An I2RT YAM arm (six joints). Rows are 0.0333 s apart.
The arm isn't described. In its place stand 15 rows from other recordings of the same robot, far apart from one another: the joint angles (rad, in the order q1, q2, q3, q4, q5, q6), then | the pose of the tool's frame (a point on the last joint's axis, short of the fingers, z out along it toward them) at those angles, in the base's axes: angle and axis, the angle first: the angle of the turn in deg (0 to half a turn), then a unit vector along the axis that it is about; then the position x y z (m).
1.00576, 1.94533, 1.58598, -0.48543, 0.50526, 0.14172 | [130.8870, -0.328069, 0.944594, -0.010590, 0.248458, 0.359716, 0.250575]
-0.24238, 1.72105, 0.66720, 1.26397, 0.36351, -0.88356 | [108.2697, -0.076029, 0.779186, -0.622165, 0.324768, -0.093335, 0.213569]
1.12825, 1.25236, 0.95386, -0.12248, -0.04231, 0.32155 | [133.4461, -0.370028, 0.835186, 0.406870, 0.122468, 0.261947, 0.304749]
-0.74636, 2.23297, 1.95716, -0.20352, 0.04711, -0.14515 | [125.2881, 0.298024, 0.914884, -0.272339, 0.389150, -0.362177, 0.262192]
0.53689, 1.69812, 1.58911, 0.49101, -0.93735, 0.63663 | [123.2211, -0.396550, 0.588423, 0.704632, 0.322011, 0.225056, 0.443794]
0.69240, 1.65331, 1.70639, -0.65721, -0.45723, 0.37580 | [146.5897, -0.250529, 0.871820, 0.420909, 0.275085, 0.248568, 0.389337]
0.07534, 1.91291, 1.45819, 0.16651, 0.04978, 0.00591 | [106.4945, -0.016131, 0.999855, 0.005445, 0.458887, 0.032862, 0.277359]
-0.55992, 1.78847, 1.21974, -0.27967, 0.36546, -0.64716 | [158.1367, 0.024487, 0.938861, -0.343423, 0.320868, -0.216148, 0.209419]
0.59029, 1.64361, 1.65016, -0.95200, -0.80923, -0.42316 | [150.9842, -0.547843, 0.729255, 0.409945, 0.269374, 0.211488, 0.358492]
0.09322, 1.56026, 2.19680, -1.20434, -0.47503, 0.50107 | [134.5437, 0.067029, 0.929685, 0.362205, 0.264972, 0.041126, 0.514547]
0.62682, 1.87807, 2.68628, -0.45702, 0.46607, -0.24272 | [72.1625, -0.106987, 0.993532, 0.038061, 0.272644, 0.177711, 0.620127]
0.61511, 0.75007, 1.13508, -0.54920, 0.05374, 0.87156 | [121.3404, 0.131598, 0.864810, 0.484548, 0.114994, 0.078908, 0.423183]
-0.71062, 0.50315, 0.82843, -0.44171, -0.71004, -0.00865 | [95.1186, 0.032310, 0.998962, 0.032121, 0.092455, -0.048950, 0.364215]
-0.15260, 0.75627, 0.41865, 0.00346, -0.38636, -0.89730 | [110.4042, -0.480525, 0.857815, -0.182343, 0.180013, -0.014113, 0.235035]
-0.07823, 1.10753, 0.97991, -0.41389, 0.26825, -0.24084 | [124.8231, -0.005028, 0.976136, -0.217101, 0.244009, -0.028592, 0.322171]
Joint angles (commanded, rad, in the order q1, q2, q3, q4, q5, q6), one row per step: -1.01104, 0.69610, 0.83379, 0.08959, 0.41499, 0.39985; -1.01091, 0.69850, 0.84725, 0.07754, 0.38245, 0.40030; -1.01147, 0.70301, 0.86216, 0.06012, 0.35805, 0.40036; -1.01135, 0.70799, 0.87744, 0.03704, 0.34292, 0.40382; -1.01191, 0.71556, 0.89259, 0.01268, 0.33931, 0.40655; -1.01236, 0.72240, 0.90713, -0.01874, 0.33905, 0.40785; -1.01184, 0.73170, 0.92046, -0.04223, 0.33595, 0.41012; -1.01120, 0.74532, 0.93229, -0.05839, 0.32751, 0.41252; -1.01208, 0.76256, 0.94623, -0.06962, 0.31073, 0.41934; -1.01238, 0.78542, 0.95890, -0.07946, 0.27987, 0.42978; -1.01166, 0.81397, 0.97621, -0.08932, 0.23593, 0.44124; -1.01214, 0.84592, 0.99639, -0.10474, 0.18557, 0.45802; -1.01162, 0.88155, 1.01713, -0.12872, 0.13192, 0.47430; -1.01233, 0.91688, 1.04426, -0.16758, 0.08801, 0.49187; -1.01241, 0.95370, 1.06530, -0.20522, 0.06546, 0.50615; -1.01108, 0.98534, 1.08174, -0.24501, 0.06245, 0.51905; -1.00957, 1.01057, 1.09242, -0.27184, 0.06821, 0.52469; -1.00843, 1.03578, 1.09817, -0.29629, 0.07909, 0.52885
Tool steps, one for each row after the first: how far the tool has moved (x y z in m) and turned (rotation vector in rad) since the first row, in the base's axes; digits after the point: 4 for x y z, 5 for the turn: 0.0008, 0.0007, 0.0031, -0.00298, 0.00629, 0.03193; 0.0016, 0.0009, 0.0057, 0.00018, 0.01444, 0.05520; 0.0022, 0.0009, 0.0078, 0.01005, 0.02034, 0.07087; 0.0027, 0.0002, 0.0093, 0.02466, 0.02673, 0.07446; 0.0031, -0.0006, 0.0099, 0.04543, 0.03732, 0.07462; 0.0041, -0.0018, 0.0106, 0.06240, 0.04532, 0.07866; 0.0060, -0.0041, 0.0110, 0.07764, 0.05320, 0.08806; 0.0084, -0.0072, 0.0120, 0.09016, 0.05613, 0.10485; 0.0123, -0.0115, 0.0119, 0.10743, 0.05991, 0.13662; 0.0175, -0.0167, 0.0123, 0.12563, 0.06443, 0.18242; 0.0231, -0.0225, 0.0123, 0.15128, 0.06638, 0.23396; 0.0295, -0.0291, 0.0107, 0.18879, 0.07286, 0.28930; 0.0350, -0.0353, 0.0094, 0.23623, 0.07851, 0.33322; 0.0404, -0.0424, 0.0056, 0.29016, 0.08657, 0.35526; 0.0447, -0.0485, 0.0008, 0.34553, 0.09496, 0.35816; 0.0480, -0.0535, -0.0036, 0.38572, 0.10506, 0.35214; 0.0512, -0.0588, -0.0095, 0.42744, 0.11773, 0.34013
